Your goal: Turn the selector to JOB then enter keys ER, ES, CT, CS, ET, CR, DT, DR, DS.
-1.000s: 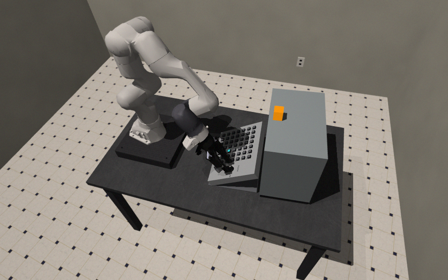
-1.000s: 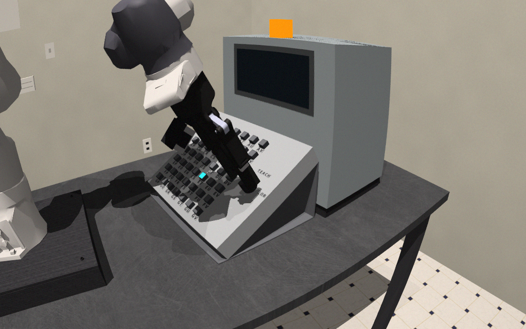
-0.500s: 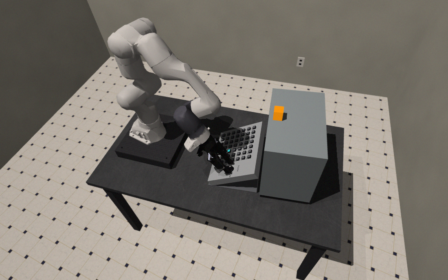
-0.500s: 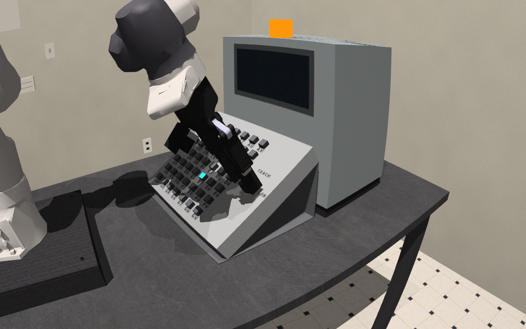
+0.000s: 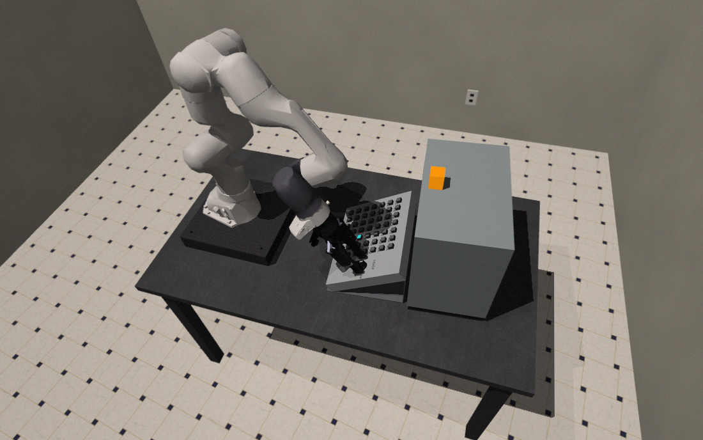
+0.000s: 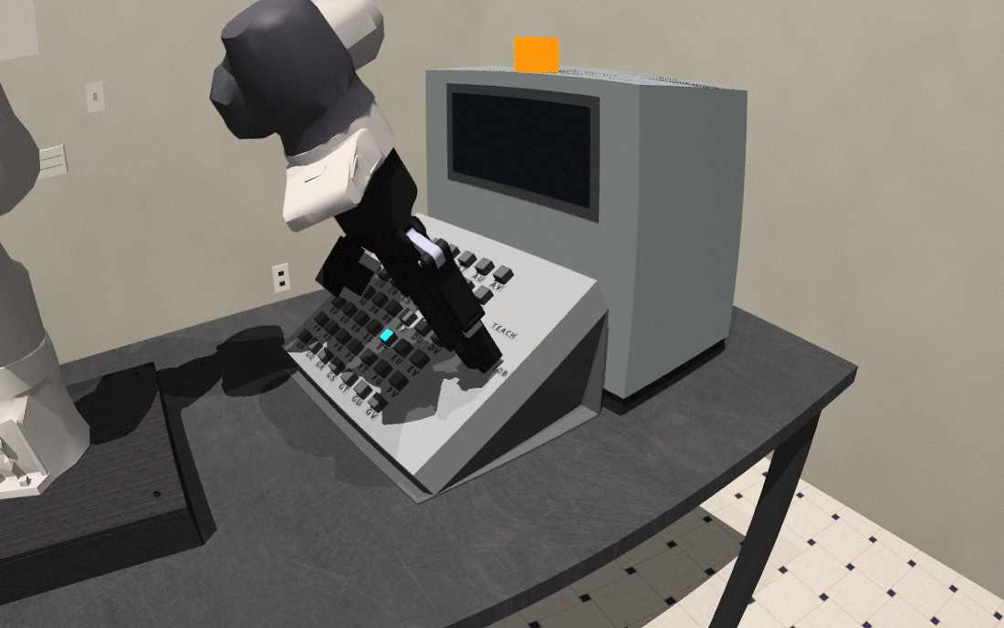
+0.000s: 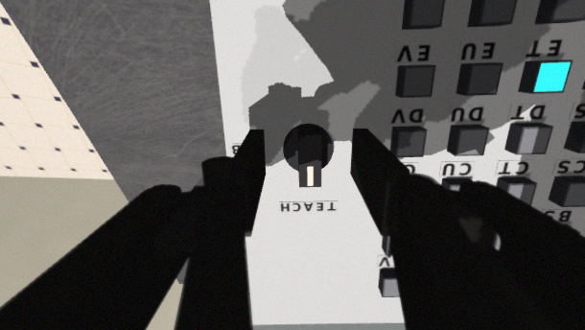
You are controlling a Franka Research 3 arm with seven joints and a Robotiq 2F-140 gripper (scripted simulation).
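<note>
The black selector knob is 2 cm below my hand and 2 cm ahead of it. The rest, counted from my hand: grey keypad console: 12 cm to the left, 7 cm below, 2 cm ahead.
</note>
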